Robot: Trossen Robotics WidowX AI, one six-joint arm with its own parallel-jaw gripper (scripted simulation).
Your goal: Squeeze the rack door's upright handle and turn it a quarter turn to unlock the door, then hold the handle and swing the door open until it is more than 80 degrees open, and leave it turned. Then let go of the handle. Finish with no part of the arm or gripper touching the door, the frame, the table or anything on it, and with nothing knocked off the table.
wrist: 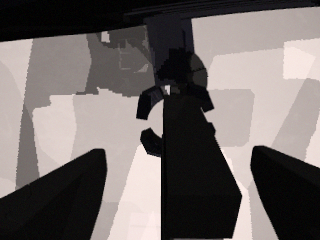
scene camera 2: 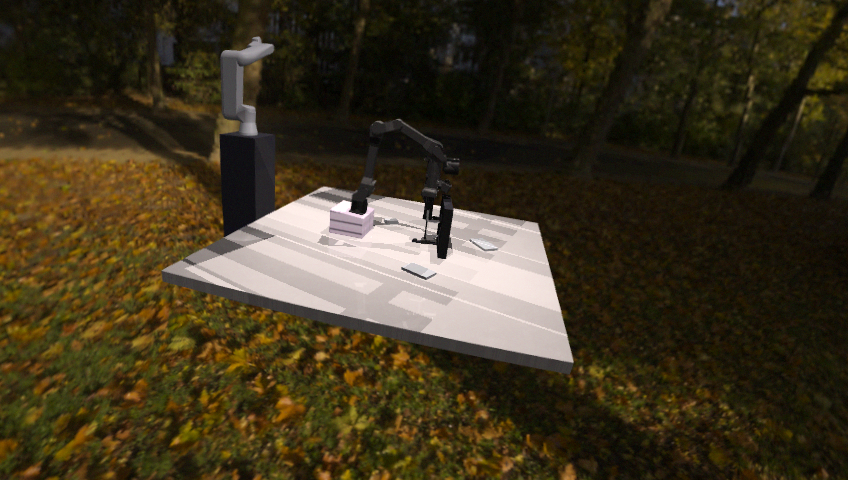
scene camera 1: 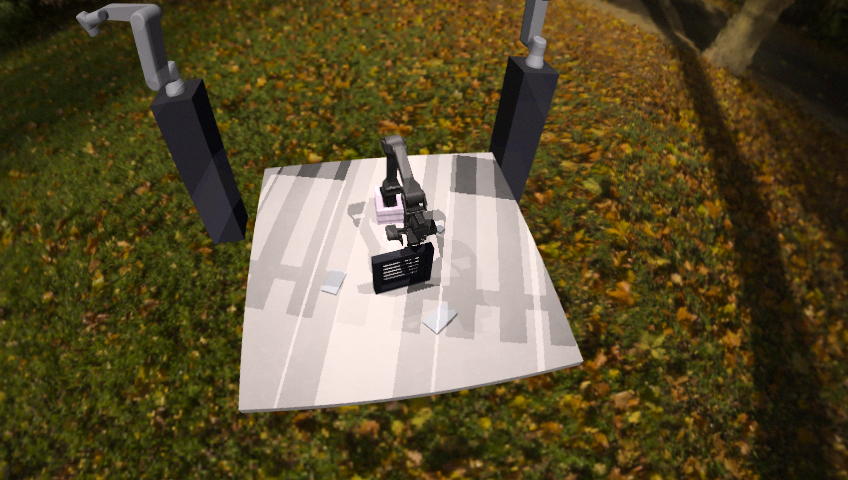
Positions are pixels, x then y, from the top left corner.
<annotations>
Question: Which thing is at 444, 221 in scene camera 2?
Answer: A black rack.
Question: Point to a black rack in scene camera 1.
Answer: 425, 252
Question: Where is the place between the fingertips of my gripper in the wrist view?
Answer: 179, 158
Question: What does my gripper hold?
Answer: Nothing.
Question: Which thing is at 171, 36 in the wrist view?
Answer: A black rack.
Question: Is my gripper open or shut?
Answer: Open.
</annotations>
